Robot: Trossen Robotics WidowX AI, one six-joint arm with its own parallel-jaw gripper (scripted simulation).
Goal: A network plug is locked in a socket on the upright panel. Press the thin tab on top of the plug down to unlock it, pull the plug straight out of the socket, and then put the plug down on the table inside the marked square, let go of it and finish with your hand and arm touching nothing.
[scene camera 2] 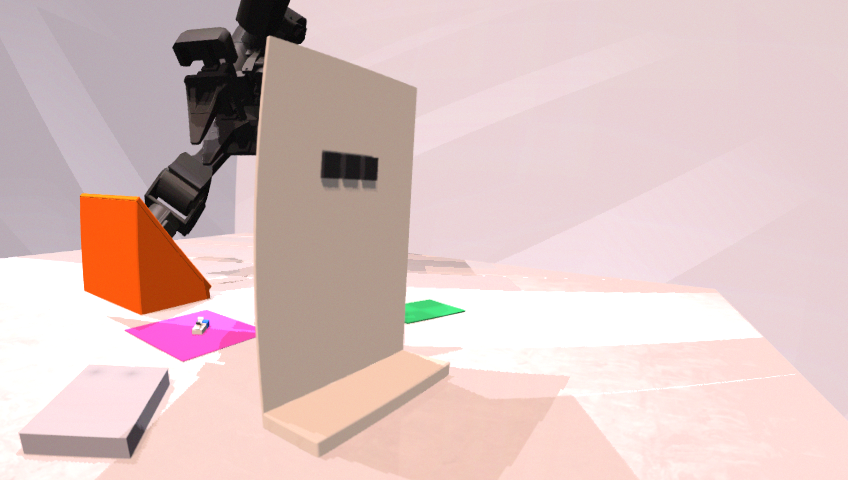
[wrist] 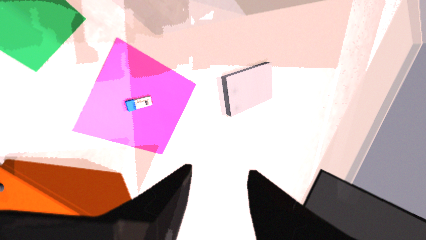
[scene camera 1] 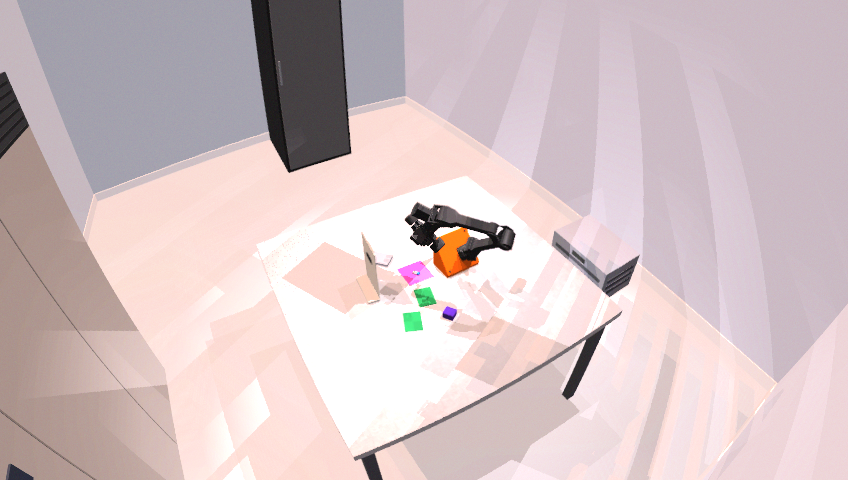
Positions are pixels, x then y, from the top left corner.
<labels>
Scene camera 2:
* my gripper: 200, 154
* flat grey block: 104, 412
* beige panel: 332, 192
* magenta marked square: 174, 336
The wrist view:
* my gripper: 220, 174
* flat grey block: 244, 89
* magenta marked square: 128, 73
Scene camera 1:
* my gripper: 415, 240
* beige panel: 369, 284
</labels>
